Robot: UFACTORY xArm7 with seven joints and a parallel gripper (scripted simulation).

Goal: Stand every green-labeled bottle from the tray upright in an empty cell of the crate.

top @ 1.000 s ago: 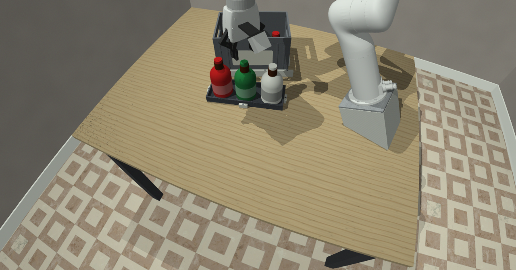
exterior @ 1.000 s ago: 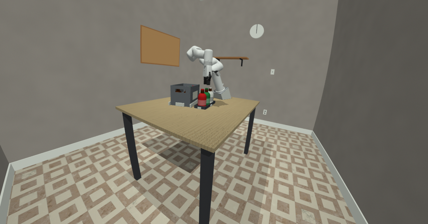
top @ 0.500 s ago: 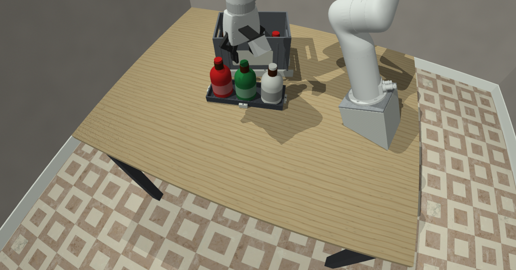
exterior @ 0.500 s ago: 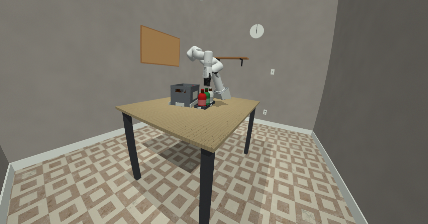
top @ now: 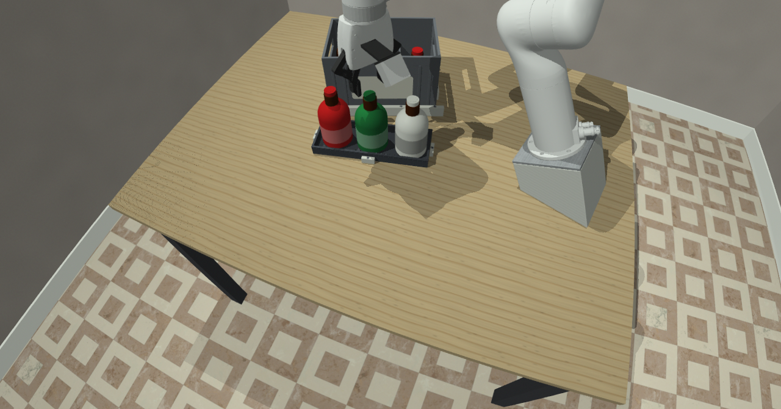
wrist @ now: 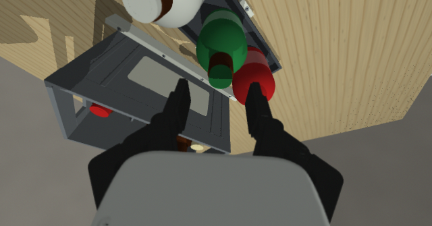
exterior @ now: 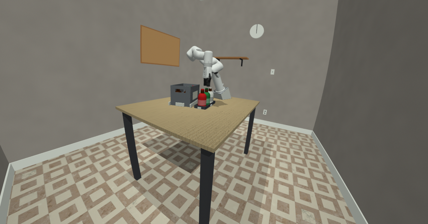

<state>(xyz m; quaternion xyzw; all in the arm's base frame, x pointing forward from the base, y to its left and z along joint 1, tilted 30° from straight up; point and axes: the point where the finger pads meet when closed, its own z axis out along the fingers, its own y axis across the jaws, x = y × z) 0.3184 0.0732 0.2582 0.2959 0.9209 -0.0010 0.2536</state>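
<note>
The green-labeled bottle lies 110 mm below my hand. Also, from my hand: white bottle: 90 mm behind, 10 mm to the right, 110 mm below; dark tray: 180 mm below; red bottle: 90 mm ahead, 10 mm to the left, 110 mm below.
</note>
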